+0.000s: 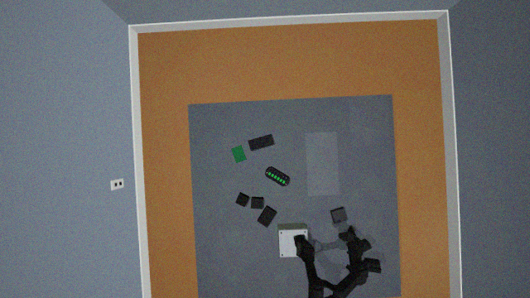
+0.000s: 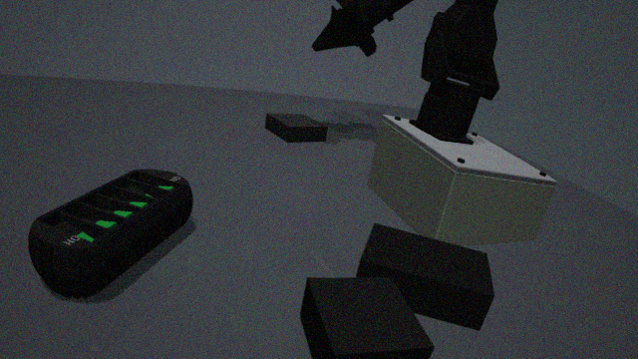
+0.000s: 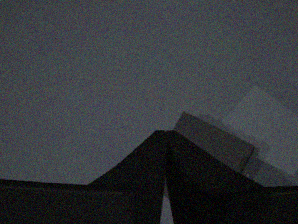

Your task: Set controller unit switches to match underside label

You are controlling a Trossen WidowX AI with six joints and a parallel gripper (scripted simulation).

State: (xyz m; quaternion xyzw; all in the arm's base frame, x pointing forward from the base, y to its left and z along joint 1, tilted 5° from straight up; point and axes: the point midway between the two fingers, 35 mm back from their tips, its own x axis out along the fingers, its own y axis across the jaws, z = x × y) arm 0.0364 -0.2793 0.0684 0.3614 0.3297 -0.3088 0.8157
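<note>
Right now the flat dark module is 140 mm below my gripper tip, 10 mm to the left of it and 10 mm ahead of it. The rest, counted from my gripper tip: green board (550 mm to the left, 510 mm ahead, 150 mm below); then long dark module (550 mm ahead, 400 mm to the left, 140 mm below).
</note>
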